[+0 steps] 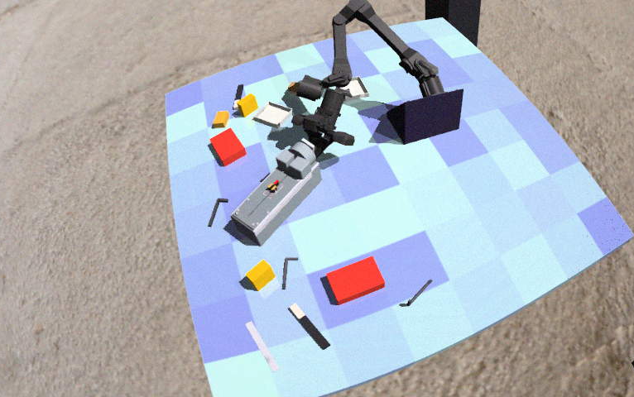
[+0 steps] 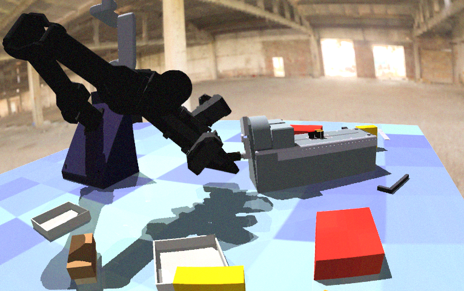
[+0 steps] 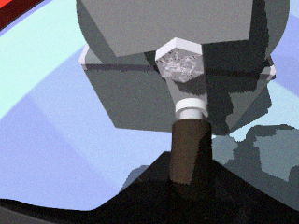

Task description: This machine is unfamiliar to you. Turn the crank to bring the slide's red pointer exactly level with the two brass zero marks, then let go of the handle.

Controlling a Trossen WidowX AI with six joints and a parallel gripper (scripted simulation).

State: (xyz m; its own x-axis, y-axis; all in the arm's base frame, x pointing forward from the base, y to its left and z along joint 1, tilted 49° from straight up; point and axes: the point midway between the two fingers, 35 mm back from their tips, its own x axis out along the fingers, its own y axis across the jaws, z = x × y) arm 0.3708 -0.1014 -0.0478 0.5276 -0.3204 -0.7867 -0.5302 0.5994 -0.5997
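Right now my gripper tip is 3 cm below the dark crank handle, 1 cm to the left of it and 1 cm past it. The rest, counted from my gripper tip: red pointer (12 cm ahead, 8 cm to the left, 5 cm above); then tan block (34 cm to the right, 8 cm behind, 2 cm below).
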